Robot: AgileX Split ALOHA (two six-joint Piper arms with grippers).
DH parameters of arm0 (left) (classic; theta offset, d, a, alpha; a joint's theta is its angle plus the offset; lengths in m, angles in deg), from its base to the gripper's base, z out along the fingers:
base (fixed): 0 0 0 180
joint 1: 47.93 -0.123 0 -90
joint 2: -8.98 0 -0.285 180
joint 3: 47.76 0 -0.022 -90
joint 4: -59.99 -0.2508 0 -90
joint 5: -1.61 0 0.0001 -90
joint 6: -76.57 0.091 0 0
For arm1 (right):
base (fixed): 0 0 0 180
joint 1: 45.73 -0.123 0 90
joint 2: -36.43 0 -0.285 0
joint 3: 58.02 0 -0.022 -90
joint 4: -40.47 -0.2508 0 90
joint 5: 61.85 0 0.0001 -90
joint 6: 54.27 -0.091 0 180
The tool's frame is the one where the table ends.
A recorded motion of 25 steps. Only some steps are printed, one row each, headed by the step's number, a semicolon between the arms.
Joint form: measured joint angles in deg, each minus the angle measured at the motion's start. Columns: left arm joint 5, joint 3, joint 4, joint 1, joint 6, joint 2; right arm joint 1, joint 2, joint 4, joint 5, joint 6, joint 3.
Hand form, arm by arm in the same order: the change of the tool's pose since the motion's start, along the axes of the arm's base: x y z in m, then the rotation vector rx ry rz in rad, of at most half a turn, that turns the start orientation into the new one. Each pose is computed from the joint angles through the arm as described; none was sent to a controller.
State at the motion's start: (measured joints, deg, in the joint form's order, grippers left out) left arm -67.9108 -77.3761 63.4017 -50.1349 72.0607 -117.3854; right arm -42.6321 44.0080 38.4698 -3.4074 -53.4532 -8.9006
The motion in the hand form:
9: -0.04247 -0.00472 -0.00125 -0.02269 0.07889 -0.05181; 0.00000 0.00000 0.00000 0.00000 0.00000 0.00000
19: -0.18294 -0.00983 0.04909 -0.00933 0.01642 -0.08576; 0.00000 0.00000 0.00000 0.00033 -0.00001 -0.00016
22: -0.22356 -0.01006 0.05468 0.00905 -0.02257 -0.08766; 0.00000 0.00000 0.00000 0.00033 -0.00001 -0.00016
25: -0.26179 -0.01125 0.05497 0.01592 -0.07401 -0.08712; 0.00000 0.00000 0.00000 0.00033 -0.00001 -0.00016
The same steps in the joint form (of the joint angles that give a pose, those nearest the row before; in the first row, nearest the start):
9: 0.06 12.87 1.80 0.06 3.27 8.01; 0.00 0.00 0.00 0.00 0.00 0.00
19: 0.01 40.10 1.70 0.06 5.22 38.76; 0.00 0.00 0.00 0.00 -0.02 0.00
22: 0.00 46.79 0.82 0.06 5.22 47.78; 0.00 0.00 0.00 0.00 -0.02 0.00
25: 0.43 53.18 0.67 0.06 5.22 56.71; 0.00 0.00 0.00 0.00 -0.02 0.00

